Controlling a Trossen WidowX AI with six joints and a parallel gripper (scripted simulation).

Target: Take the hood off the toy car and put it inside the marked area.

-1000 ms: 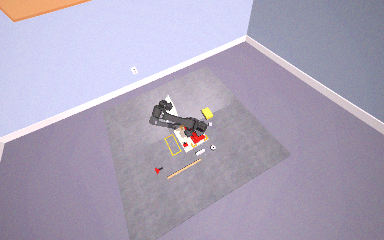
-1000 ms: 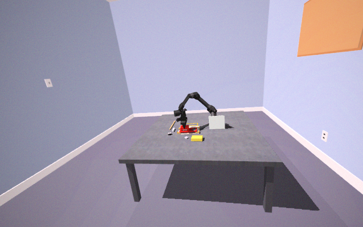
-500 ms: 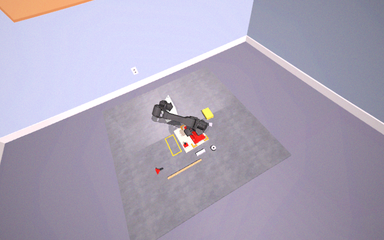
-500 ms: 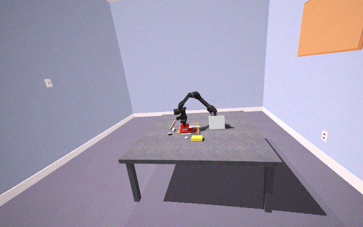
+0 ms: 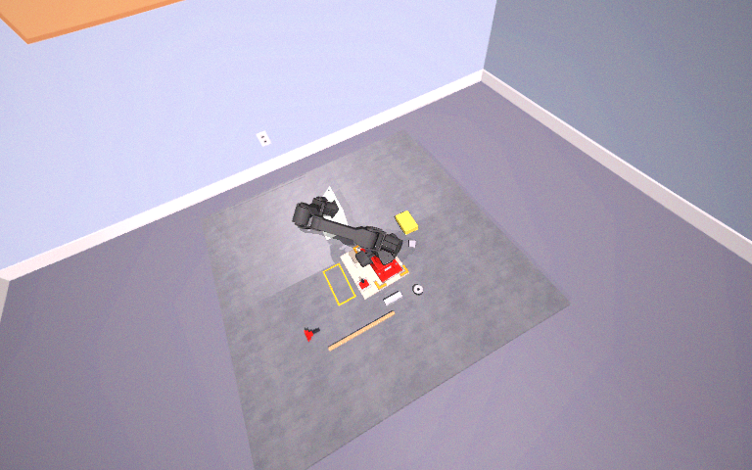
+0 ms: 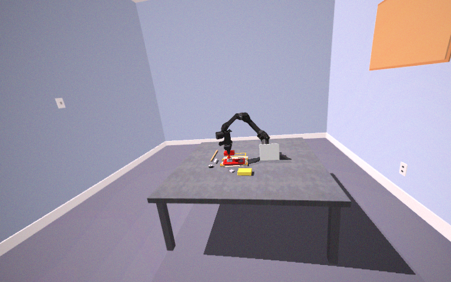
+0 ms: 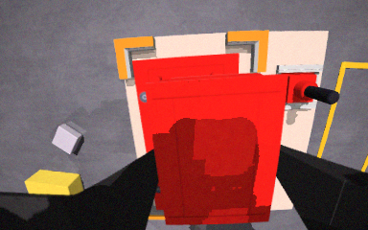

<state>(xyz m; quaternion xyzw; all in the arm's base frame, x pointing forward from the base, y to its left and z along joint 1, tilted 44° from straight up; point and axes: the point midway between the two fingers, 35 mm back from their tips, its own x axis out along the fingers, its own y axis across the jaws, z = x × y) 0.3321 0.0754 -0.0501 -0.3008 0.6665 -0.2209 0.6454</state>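
Now: the grey socket 30 mm ahead of my gripper tip, 110 mm to the right of it and 60 mm below it. Round my gripper tip: white cylinder (150 mm ahead, 20 mm to the right, 90 mm below); then yellow block (170 mm behind, 210 mm to the left, 80 mm below); then red hood (10 mm above).
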